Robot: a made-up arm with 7 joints.
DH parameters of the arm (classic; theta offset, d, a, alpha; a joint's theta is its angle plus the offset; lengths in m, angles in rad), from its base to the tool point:
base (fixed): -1.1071 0 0.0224 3.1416
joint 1: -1.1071 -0.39 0 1.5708
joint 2: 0 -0.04 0 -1.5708
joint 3: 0 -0.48 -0.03 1.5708
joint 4: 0 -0.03 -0.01 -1.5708
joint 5: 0 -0.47 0.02 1.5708
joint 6: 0 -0.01 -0.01 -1.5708
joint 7: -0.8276 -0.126 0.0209 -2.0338
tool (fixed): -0.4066 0.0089 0 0
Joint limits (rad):
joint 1: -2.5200..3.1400
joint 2: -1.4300..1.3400
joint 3: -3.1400..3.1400
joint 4: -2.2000..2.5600
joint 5: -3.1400..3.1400
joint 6: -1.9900..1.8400
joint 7: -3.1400..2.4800
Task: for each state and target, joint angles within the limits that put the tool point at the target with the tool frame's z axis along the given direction. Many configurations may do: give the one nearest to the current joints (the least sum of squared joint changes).
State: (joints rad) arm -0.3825 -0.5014 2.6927 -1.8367 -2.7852 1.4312 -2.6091
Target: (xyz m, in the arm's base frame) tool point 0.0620 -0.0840 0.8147 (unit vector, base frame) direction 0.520 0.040 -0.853
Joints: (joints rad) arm 0.0332 -1.0554 2.9513 -2.0953 -2.2118 1.8400 -2.4899
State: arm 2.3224 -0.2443 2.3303 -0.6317 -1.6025 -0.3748 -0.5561
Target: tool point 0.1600 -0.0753 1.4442 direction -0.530 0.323 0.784
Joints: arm 2.5401 -0.1818 2.3141 -0.2470 -1.5202 -0.2842 -0.4130
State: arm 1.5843 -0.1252 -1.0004 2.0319 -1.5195 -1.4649 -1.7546
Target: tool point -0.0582 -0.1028 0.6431 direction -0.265 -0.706 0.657
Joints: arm 1.7359 -0.8184 -0.5334 2.5600 -1.8148 -1.6036 -1.6985
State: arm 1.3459 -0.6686 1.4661 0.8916 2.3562 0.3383 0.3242
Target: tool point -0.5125 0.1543 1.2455 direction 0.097 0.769 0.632
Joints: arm 1.1261 -0.4636 1.2170 0.7828 2.1867 0.3081 0.1578
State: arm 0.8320 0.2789 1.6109 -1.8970 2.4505 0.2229 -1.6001
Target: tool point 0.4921 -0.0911 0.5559 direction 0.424 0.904 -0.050
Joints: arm 1.2496 -0.0898 2.1916 -2.0894 2.2816 0.5254 -1.6557
